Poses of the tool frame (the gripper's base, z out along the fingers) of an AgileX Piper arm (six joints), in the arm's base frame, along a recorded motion.
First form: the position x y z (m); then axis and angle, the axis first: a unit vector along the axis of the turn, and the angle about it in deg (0 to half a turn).
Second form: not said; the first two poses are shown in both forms.
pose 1, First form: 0.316, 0.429, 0.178, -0.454, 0.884, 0.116, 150.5
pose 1, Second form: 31.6, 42.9, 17.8, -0.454, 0.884, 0.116, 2.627
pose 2, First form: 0.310, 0.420, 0.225, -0.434, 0.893, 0.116, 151.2
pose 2, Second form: 31.0, 42.0, 22.5, -0.434, 0.893, 0.116, 2.639
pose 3, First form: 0.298, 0.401, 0.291, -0.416, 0.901, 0.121, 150.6
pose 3, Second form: 29.8, 40.1, 29.1, -0.416, 0.901, 0.121, 2.628
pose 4, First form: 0.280, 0.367, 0.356, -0.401, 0.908, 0.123, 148.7
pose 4, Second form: 28.0, 36.7, 35.6, -0.401, 0.908, 0.123, 2.595
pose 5, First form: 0.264, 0.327, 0.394, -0.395, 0.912, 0.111, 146.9
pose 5, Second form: 26.4, 32.7, 39.4, -0.395, 0.912, 0.111, 2.564
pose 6, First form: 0.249, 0.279, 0.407, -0.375, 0.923, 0.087, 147.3
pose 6, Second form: 24.9, 27.9, 40.7, -0.375, 0.923, 0.087, 2.571
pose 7, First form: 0.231, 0.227, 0.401, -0.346, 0.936, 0.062, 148.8
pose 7, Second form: 23.1, 22.7, 40.1, -0.346, 0.936, 0.062, 2.597
